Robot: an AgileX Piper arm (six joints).
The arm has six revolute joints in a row. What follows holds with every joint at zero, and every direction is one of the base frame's.
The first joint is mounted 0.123 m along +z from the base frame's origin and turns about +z.
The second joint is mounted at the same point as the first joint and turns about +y.
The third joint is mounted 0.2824 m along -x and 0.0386 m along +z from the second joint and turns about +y.
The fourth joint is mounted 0.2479 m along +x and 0.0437 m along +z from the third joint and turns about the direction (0.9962, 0, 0.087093).
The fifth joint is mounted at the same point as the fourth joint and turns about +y.
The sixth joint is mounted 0.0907 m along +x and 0.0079 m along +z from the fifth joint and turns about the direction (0.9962, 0, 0.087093).
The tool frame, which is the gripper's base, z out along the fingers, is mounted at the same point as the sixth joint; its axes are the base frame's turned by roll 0, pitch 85.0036 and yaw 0 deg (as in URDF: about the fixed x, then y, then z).
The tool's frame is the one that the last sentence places.
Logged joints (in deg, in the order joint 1, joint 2, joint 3, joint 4, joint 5, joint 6), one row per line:
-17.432, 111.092, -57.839, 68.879, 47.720, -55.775
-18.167, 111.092, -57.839, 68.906, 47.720, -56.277
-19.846, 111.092, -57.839, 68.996, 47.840, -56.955
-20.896, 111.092, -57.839, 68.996, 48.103, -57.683
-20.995, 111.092, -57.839, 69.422, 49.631, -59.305
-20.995, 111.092, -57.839, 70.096, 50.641, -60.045
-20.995, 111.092, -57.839, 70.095, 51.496, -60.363
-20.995, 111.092, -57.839, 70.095, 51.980, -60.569
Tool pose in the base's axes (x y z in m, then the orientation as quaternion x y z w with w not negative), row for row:
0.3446, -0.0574, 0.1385, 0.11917, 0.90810, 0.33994, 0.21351
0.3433, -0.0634, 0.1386, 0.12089, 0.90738, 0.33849, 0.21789
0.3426, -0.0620, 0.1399, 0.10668, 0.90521, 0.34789, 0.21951
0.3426, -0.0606, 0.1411, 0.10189, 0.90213, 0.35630, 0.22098
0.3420, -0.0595, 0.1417, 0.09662, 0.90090, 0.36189, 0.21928
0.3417, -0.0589, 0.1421, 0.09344, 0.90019, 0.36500, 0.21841
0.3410, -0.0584, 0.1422, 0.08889, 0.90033, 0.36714, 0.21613
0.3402, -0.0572, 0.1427, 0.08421, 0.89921, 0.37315, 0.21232
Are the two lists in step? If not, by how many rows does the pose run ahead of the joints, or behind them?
The pose runs 2 rows ahead of the joints: the pose in row i belongs to the joints in row i + 2.
